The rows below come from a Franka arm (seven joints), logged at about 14 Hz.
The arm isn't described. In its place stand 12 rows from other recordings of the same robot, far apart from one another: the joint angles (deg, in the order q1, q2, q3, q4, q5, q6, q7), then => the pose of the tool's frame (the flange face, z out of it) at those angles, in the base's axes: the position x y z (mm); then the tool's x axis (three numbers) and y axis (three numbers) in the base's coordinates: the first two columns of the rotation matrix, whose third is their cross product.
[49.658 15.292 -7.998 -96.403 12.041 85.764 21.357] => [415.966 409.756 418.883 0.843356 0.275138 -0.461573 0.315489 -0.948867 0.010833]
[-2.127 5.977 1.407 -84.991 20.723 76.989 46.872] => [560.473 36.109 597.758 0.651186 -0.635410 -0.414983 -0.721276 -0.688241 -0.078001]
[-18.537 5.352 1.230 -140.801 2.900 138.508 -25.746] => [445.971 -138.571 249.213 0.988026 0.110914 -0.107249 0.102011 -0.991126 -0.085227]
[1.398 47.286 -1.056 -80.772 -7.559 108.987 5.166] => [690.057 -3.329 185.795 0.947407 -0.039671 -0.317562 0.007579 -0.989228 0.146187]
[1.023 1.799 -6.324 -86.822 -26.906 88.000 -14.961] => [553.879 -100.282 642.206 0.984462 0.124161 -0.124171 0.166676 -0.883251 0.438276]
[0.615 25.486 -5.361 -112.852 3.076 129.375 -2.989] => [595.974 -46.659 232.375 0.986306 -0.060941 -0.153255 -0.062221 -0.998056 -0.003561]
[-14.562 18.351 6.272 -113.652 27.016 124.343 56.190] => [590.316 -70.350 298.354 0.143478 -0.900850 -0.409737 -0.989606 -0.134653 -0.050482]
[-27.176 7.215 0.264 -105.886 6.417 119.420 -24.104] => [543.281 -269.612 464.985 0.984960 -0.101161 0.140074 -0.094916 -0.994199 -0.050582]
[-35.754 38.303 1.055 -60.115 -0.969 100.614 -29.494] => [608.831 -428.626 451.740 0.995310 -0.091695 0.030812 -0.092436 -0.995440 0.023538]
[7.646 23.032 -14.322 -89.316 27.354 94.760 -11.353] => [643.140 -9.589 405.941 0.974696 0.021870 -0.222461 -0.068499 -0.918103 -0.390379]
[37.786 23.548 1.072 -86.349 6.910 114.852 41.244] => [532.451 435.891 438.120 0.995962 -0.088165 -0.016925 -0.089692 -0.985287 -0.145483]
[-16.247 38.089 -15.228 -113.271 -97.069 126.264 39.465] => [485.827 -337.904 135.883 0.939603 0.041703 -0.339717 0.333425 -0.335672 0.880995]
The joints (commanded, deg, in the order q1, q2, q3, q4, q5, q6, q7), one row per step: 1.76 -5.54 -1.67 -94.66 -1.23 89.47 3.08; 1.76 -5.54 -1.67 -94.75 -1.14 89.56 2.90; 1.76 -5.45 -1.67 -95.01 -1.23 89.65 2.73; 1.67 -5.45 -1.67 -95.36 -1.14 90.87 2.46; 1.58 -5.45 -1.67 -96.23 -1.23 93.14 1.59; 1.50 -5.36 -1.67 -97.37 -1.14 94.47 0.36; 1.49 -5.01 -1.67 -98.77 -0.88 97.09 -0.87; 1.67 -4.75 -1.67 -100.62 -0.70 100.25 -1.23; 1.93 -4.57 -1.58 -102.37 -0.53 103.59 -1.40; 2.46 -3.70 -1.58 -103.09 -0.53 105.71 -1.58; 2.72 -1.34 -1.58 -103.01 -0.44 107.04 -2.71; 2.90 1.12 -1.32 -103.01 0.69 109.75 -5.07; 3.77 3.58 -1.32 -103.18 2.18 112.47 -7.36; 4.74 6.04 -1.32 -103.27 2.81 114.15 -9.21; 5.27 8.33 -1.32 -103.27 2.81 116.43 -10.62; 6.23 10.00 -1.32 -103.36 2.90 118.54 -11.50; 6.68 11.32 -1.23 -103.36 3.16 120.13 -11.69; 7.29 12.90 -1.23 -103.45 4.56 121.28 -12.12; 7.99 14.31 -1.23 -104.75 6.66 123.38 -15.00
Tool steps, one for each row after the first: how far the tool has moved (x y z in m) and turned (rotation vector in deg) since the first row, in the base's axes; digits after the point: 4 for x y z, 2 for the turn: 0.0001 0.0002 -0.0006 0.09 0.00 0.18; 0.0007 0.0000 -0.0034 0.00 0.27 0.35; 0.0028 -0.0006 -0.0044 0.08 -0.60 0.56; 0.0066 -0.0015 -0.0080 -0.04 -1.98 1.38; 0.0088 -0.0020 -0.0162 0.02 -2.06 2.56; 0.0143 -0.0015 -0.0270 0.21 -2.92 3.80; 0.0194 0.0006 -0.0399 0.34 -3.97 4.36; 0.0241 0.0043 -0.0508 0.45 -5.38 4.89; 0.0305 0.0096 -0.0617 0.43 -5.90 5.62; 0.0424 0.0128 -0.0817 0.44 -4.94 7.00; 0.0560 0.0192 -0.1017 1.35 -5.22 9.49; 0.0681 0.0303 -0.1236 2.60 -5.38 12.13; 0.0775 0.0416 -0.1471 3.12 -4.55 14.64; 0.0869 0.0478 -0.1675 2.98 -4.53 16.49; 0.0932 0.0586 -0.1826 2.95 -4.87 18.21; 0.0980 0.0649 -0.1942 3.13 -5.15 18.76; 0.1017 0.0730 -0.2102 4.34 -4.71 19.06; 0.1017 0.0819 -0.2328 5.96 -4.32 21.39
